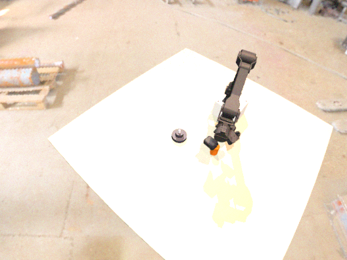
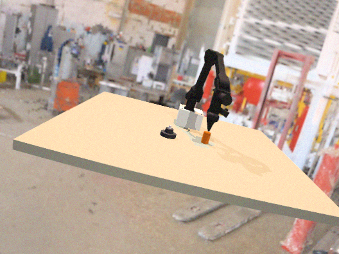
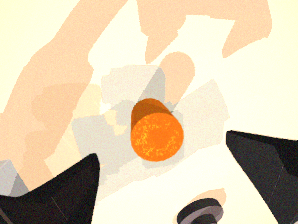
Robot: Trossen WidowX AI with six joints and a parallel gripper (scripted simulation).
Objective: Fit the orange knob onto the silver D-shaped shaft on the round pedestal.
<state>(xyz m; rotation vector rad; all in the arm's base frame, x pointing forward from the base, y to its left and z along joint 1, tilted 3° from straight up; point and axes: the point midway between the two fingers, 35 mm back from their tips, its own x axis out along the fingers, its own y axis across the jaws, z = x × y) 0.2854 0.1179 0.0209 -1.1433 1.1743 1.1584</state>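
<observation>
Right now my gripper tip is 30 mm above the orange knob. Also, from my gripper tip: dark round pedestal (50 mm ahead, 200 mm to the right, 50 mm below).
</observation>
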